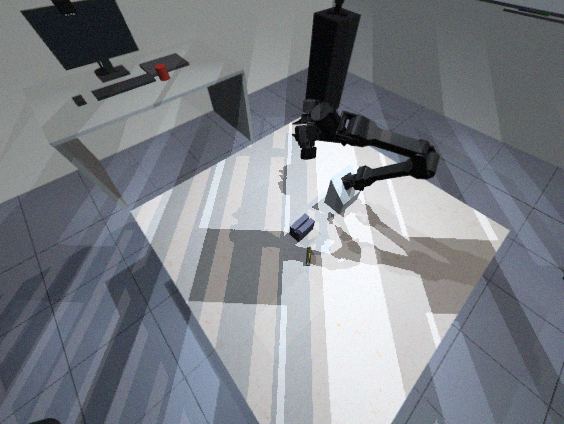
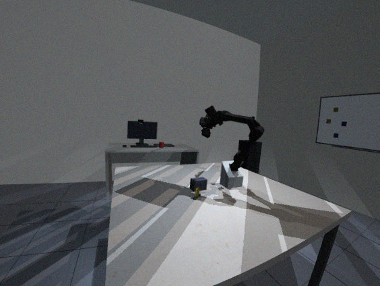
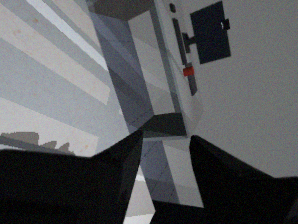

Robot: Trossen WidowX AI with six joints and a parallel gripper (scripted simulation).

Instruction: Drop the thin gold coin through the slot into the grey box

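Right now my gripper tip is 140 mm short of the gold coin, 310 mm to the right of it and 380 mm above it.
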